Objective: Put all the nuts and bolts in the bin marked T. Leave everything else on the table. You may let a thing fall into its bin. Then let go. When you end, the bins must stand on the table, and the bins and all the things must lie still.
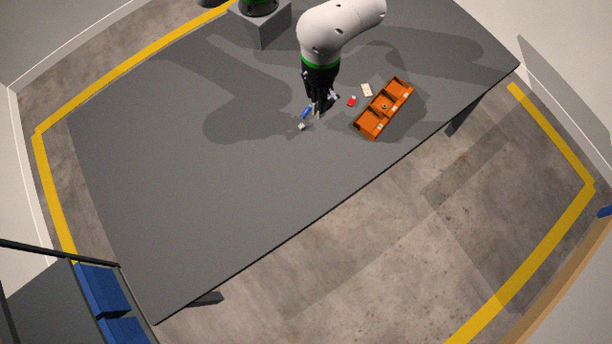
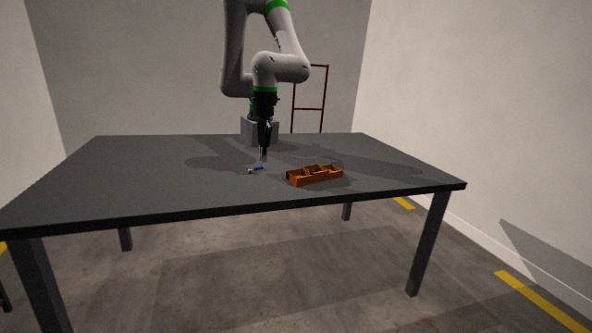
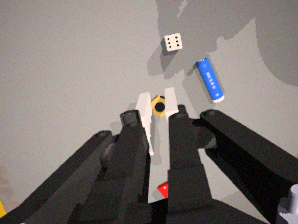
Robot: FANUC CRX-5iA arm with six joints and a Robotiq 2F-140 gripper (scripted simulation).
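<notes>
Now: hand 30 mm short of the orange three-compartment bin, 230 mm to the right of it and 70 mm above it. Round my hand: red usb stick: 30 mm behind, 140 mm to the left, 90 mm below; then blue cylinder: 50 mm behind, 20 mm to the right, 90 mm below; then small white die: 10 mm behind, 50 mm to the right, 90 mm below.
</notes>
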